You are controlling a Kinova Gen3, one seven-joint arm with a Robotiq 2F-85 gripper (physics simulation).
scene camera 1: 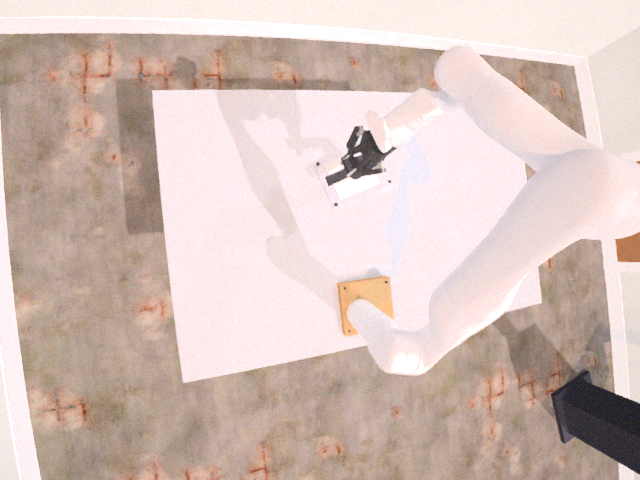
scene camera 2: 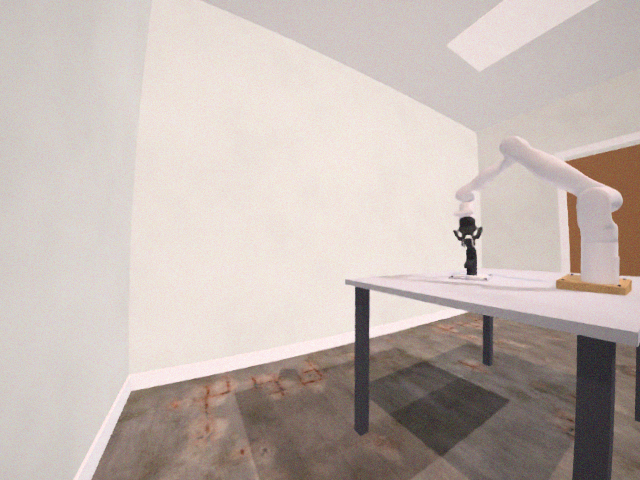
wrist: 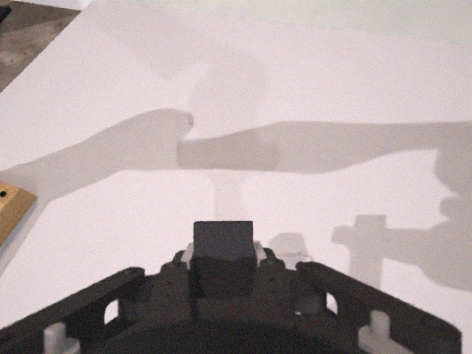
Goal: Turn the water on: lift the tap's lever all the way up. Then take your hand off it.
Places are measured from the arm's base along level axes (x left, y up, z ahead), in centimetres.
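Pixels of known places: gripper, between the fingertips: [scene camera 1: 345,169] [scene camera 2: 468,246] [wrist: 224,256]; arm's base, origin of its link: [scene camera 1: 360,313] [scene camera 2: 598,281].
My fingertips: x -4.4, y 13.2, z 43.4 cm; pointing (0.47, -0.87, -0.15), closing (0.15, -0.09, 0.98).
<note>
Ahead of a thing's pixels: the offset from my fingertips to its middle. "spot": to the spot under its first point. Level surfaces: height alone.
The black tap @[spot: dx +0.1, dy -8.1, dz +0.0 cm] [scene camera 1: 336,177] [scene camera 2: 471,266] stands upright on a pale base plate @[spot: dx -18.2, dy -15.6, dz -3.6 cm] [scene camera 1: 381,180] [scene camera 2: 481,277] with dark screws. In scene camera 1 its dark spout sticks out to the lower left. My gripper [scene camera 1: 353,167] [scene camera 2: 468,241] [wrist: 224,256] is over the tap's top and shut on the lever. The lever @[dx -4.4, dy +1.1, dz +0.8 cm] [wrist: 223,240] shows as a dark block between the two fingertips in the wrist view. The gripper is tilted in scene camera 1. The fingers hide most of the lever in both scene views, so its exact angle cannot be told. The base plate does not show in the wrist view.
The white table @[dy -16.4 cm] [scene camera 1: 222,310] [scene camera 2: 413,289] carries the tap and the arm. The arm's wooden base block [scene camera 1: 379,297] [scene camera 2: 589,285] [wrist: 15,210] is bolted near one table edge. The arm arches above the table, and its shadows cross the top.
</note>
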